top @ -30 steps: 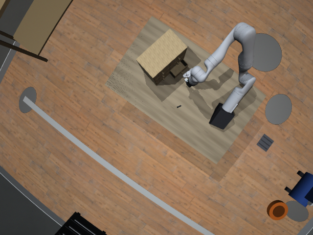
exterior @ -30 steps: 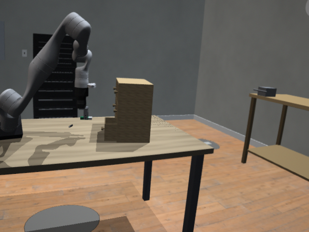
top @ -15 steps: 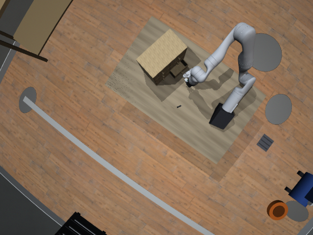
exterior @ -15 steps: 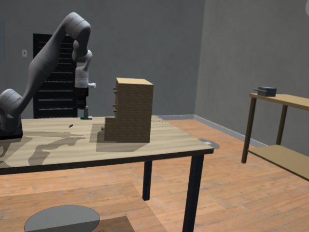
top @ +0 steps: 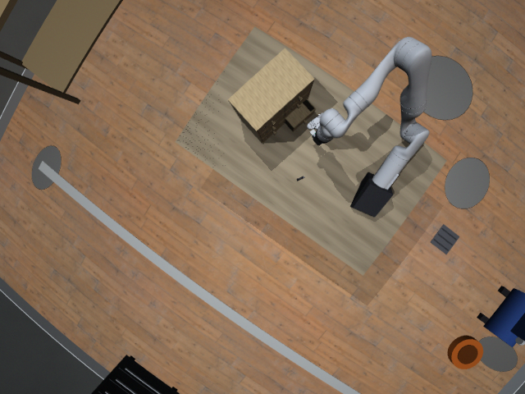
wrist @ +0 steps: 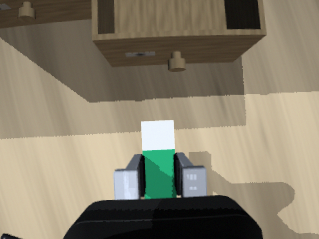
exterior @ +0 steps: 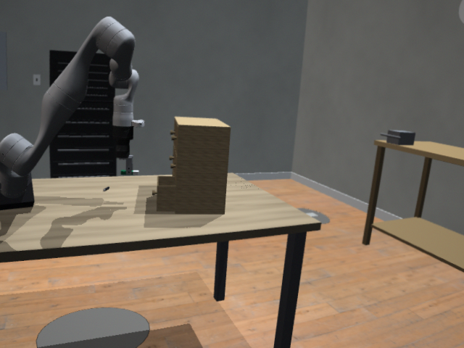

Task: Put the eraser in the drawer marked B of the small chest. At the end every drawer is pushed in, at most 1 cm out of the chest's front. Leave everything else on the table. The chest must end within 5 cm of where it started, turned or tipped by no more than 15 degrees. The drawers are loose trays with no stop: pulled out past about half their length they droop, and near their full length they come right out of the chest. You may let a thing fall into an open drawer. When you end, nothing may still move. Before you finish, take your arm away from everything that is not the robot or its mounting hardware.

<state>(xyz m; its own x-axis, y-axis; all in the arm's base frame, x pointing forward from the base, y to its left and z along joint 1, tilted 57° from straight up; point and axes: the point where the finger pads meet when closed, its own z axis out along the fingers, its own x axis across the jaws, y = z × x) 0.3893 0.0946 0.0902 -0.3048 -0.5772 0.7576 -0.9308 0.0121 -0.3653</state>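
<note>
My gripper is now 17 cm short of the drawer, 11 cm above it and 8 cm to the left of it. From my hand the other things lie so: dark object 21 cm to the left, 13 cm below, 5 cm behind; then eraser 1 cm below, 1 cm ahead.
</note>
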